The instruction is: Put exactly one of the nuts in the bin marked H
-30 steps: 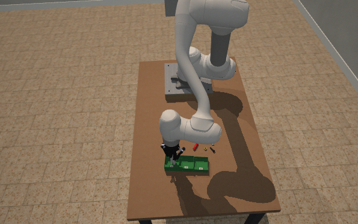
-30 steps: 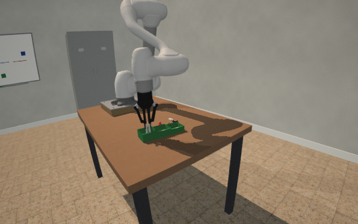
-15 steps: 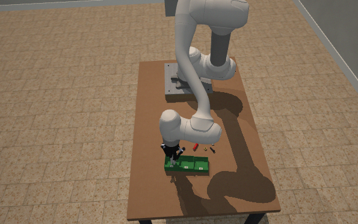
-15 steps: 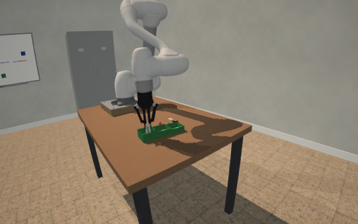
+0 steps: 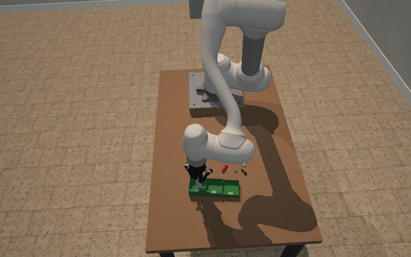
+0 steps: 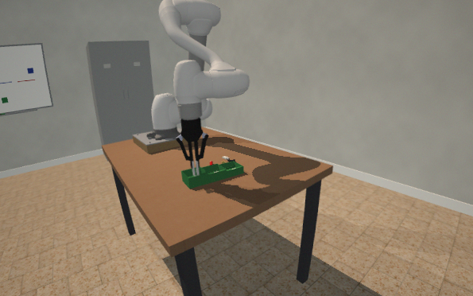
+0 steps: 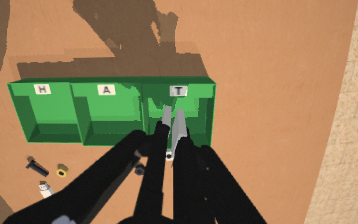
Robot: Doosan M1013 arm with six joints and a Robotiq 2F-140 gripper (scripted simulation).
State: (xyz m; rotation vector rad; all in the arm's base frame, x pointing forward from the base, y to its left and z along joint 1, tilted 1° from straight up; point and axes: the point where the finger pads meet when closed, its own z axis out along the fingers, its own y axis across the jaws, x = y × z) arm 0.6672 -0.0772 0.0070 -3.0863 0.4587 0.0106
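Right now the green bin strip is 10 mm ahead of my hand, 80 mm to the left of it and 40 mm below it. Round my hand: red cylinder: 120 mm behind, 130 mm to the left, 50 mm below; then silver nut: 80 mm behind, 10 mm to the left, 60 mm below; then black nut: 100 mm behind, 60 mm to the left, 60 mm below.
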